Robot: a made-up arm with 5 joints.
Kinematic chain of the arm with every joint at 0, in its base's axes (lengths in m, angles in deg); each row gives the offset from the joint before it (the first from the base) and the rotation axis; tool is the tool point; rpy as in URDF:
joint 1: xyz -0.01 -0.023 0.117 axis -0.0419 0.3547 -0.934
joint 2: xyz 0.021 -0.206 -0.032 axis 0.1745 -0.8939 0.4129
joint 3: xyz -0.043 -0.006 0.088 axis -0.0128 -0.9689 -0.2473
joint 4: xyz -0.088 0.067 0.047 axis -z
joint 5: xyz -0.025 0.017 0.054 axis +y
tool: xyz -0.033 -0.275 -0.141 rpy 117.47 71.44 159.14
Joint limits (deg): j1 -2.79..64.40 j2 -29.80..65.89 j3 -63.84..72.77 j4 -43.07..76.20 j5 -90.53..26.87
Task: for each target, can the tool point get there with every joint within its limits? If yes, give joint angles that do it. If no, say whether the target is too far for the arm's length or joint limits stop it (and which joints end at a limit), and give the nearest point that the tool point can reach.
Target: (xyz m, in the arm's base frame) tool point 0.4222 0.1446 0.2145
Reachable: no: joint limits stop it (at a limit: joint 1, joint 4, joint 5) | nearest point 0.1257 -0.2016 0.1417 | short by 0.462 m
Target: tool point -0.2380 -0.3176 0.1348
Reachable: yes | joints 43.48 22.43 -40.74 -29.61 -19.20
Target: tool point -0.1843 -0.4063 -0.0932
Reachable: yes | joints 16.51 57.02 15.56 22.58 -13.25
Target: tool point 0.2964 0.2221 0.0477
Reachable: no: joint limits stop it (at a limit: joint 1, joint 2, joint 3, joint 4) | nearest point 0.0863 -0.0240 -0.1312 | short by 0.370 m
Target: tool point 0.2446 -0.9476 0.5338
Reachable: no: too far | nearest point 0.0784 -0.4332 0.3647 | short by 0.566 m
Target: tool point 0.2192 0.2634 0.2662
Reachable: no: joint limits stop it (at a limit: joint 1, joint 2, joint 4, joint 5) | nearest point -0.0777 0.2074 0.3408 | short by 0.311 m
